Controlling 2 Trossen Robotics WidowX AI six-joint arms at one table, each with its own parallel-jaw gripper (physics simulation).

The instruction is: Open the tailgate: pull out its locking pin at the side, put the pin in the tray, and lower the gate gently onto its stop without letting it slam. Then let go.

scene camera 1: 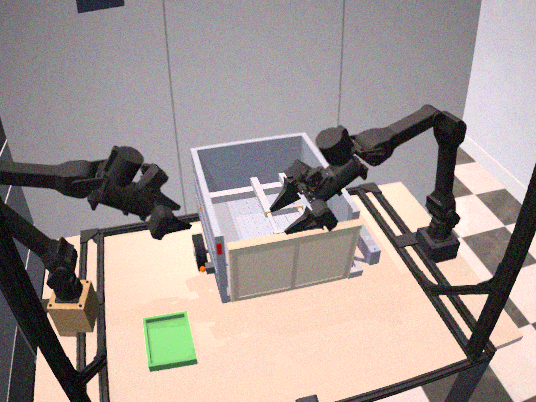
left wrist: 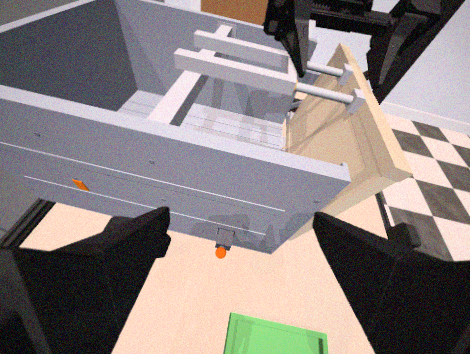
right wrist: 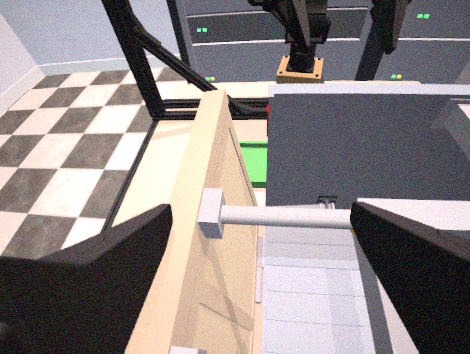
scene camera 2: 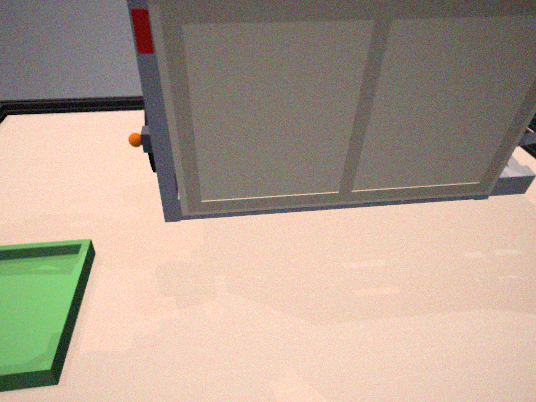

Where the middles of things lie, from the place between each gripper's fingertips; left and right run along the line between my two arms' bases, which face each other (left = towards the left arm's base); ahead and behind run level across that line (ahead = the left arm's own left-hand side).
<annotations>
Right now my left hand is 220 mm to the left of the grey truck bed [scene camera 1: 236,183], 140 mm above it and 120 mm short of it. From my left hand the other things lie so: green tray [scene camera 2: 51,277] 270 mm below, 110 mm behind, 90 mm to the left.
The grey truck bed is 210 mm ahead of my right hand, 150 mm below it and 30 mm to the right of it. Round my right hand: green tray (280 mm to the left, 280 mm below, 30 mm behind).
</annotations>
